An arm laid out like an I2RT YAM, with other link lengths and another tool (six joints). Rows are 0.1 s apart.
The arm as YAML. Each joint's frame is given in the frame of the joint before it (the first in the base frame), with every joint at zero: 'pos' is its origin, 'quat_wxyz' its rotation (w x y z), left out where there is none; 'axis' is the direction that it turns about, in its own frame. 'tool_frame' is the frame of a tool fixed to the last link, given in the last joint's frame.
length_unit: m
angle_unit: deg
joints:
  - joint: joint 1
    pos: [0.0, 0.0, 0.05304]
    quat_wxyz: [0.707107, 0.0, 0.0, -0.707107]
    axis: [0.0, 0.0, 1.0]
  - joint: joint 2
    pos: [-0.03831, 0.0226, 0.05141]
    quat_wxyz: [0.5, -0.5, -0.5, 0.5]
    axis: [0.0, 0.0, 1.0]
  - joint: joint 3
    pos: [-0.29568, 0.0, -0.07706]
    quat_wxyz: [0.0, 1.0, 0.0, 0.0]
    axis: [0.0, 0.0, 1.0]
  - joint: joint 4
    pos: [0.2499, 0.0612, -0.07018]
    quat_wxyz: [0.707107, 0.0, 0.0, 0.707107]
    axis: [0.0, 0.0, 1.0]
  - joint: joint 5
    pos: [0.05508, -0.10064, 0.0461]
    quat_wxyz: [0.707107, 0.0, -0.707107, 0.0]
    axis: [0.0, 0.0, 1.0]
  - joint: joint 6
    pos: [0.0, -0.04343, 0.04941]
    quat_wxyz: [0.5, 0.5, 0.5, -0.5]
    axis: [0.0, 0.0, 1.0]
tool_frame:
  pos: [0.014, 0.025, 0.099]
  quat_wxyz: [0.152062, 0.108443, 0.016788, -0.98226]
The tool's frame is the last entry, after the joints.
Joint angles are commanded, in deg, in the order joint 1, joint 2, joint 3, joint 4, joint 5, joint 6. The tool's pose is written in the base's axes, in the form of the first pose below.
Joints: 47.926 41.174 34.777 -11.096 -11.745 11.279
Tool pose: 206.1, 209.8, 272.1, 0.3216, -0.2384, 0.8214, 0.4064
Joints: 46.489 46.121 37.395 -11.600 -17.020 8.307
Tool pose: 211.6, 225.0, 270.1, 0.2959, -0.2742, 0.8210, 0.4040
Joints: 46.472 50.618 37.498 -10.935 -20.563 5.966
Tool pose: 213.5, 240.3, 252.2, 0.2638, -0.3047, 0.8237, 0.3989
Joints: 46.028 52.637 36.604 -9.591 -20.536 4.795
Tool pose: 219.3, 242.9, 239.9, 0.2592, -0.3079, 0.8291, 0.3880
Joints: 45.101 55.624 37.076 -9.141 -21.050 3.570
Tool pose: 228.0, 246.4, 230.2, 0.2503, -0.3101, 0.8360, 0.3772
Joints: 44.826 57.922 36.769 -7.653 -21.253 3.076
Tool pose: 233.6, 250.5, 221.0, 0.2442, -0.3115, 0.8395, 0.3722
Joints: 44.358 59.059 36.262 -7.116 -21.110 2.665
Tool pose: 237.3, 249.8, 212.6, 0.2400, -0.3093, 0.8446, 0.3654
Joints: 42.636 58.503 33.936 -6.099 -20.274 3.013
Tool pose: 242.5, 237.6, 200.1, 0.2424, -0.2897, 0.8547, 0.3561
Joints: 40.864 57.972 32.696 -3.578 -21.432 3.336
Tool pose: 247.8, 232.0, 202.6, 0.2549, -0.2813, 0.8499, 0.3654
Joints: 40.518 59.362 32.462 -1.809 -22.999 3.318
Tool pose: 249.8, 236.2, 200.2, 0.2505, -0.2863, 0.8461, 0.3734
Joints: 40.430 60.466 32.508 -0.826 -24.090 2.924
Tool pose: 250.8, 239.9, 198.6, 0.2471, -0.2933, 0.8429, 0.3774
